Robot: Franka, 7 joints.
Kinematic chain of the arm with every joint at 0, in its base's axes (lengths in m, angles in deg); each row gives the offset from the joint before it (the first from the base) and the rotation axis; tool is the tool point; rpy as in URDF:
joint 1: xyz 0 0 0.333 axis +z
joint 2: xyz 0 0 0 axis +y
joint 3: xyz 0 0 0.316 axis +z
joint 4: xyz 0.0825 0 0 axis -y
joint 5: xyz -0.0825 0 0.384 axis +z
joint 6: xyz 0 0 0 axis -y
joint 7: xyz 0.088 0 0 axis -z
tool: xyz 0 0 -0.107 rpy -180 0 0
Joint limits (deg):
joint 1: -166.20..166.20
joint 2: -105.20..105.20
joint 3: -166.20..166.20
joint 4: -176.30..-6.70
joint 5: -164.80..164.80
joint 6: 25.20..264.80
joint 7: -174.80..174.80
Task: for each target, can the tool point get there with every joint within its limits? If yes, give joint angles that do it. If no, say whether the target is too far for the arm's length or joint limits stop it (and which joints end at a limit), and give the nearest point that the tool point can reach.
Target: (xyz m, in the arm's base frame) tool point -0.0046 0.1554 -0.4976
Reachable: no: joint limits stop it (at a limit: joint 2) | nearest point -0.0054 0.1834 -0.3513 | short by 0.149 m
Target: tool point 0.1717 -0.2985 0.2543
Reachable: yes | joints 84.85 13.04 -138.10 -156.84 -30.94 120.61 -22.69
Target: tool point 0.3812 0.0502 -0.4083
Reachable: no: joint limits stop it (at a limit: joint 2) | nearest point 0.3716 0.0489 -0.3528 | short by 0.056 m
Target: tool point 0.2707 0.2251 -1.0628
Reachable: no: too far | nearest point 0.2406 0.2001 -0.3599 | short by 0.704 m
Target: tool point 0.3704 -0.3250 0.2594
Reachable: yes | joints -133.59 -69.00 97.07 -136.01 -119.75 147.59 55.85
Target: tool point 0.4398 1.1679 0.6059
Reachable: no: too far | nearest point 0.2954 0.7843 0.5163 | short by 0.420 m
